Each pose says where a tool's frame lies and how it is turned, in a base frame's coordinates. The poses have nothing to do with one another.
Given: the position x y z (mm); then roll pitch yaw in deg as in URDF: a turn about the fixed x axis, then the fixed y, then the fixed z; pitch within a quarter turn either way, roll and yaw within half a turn.
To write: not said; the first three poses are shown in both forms.
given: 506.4 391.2 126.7 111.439 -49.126 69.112
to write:
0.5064 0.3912 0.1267
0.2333 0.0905 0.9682
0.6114 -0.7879 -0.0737
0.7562 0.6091 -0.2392

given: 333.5 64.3 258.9 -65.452 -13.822 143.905
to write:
0.3335 0.0643 0.2589
-0.7846 -0.4204 -0.4557
0.5721 -0.2077 -0.7935
0.2389 -0.8833 0.4034

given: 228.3 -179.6 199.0 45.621 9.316 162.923
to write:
0.2283 -0.1796 0.1990
-0.9433 -0.3160 0.1017
0.2898 -0.6346 0.7165
-0.1619 0.7053 0.6902

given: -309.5 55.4 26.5 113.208 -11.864 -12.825
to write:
-0.3095 0.0554 0.0265
0.9542 -0.2717 -0.1250
-0.2172 -0.3423 -0.9141
0.2056 0.8994 -0.3857

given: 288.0 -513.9 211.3 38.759 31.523 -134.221
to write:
0.2880 -0.5139 0.2113
-0.5945 0.3306 -0.7330
-0.6109 -0.7784 0.1444
-0.5228 0.5337 0.6647

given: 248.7 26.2 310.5 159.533 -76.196 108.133
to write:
0.2487 0.0262 0.3105
-0.0743 0.9960 0.0491
0.2268 -0.0311 0.9735
0.9711 0.0834 -0.2235

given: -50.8 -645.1 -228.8 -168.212 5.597 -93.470
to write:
-0.0508 -0.6451 -0.2288
-0.0602 -0.9759 0.2097
-0.9934 0.0791 0.0829
-0.0975 -0.2033 -0.9742

